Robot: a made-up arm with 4 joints.
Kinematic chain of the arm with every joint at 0, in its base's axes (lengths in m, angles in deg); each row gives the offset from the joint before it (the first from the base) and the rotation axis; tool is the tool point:
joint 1: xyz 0 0 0.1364 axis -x
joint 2: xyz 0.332 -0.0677 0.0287 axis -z
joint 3: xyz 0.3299 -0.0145 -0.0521 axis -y
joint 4: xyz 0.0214 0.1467 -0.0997 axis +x
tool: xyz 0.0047 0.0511 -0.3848
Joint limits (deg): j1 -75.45..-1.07 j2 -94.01..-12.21 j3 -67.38..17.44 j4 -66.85..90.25
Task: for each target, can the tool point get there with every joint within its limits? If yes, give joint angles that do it. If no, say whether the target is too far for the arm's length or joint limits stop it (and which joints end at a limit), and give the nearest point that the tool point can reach.
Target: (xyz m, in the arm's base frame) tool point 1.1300 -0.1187 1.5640
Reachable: no: too far | nearest point 0.5832 0.1879 0.6201 | short by 1.133 m
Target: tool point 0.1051 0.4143 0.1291
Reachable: yes | joints -60.41 -52.38 -40.63 25.17
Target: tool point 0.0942 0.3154 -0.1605
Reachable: yes | joints -23.09 -61.83 -34.97 21.98
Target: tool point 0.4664 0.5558 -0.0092
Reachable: yes | joints -47.01 -57.64 0.39 -17.01
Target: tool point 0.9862 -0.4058 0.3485
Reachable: no: joint limits stop it (at a limit: joint 1, joint 2, joint 3, joint 4) | nearest point 0.8087 -0.1651 -0.1666 | short by 0.596 m
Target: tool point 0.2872 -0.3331 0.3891
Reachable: no: joint limits stop it (at a limit: joint 1, joint 2, joint 3, joint 4) | nearest point 0.4380 -0.2479 -0.0304 | short by 0.454 m
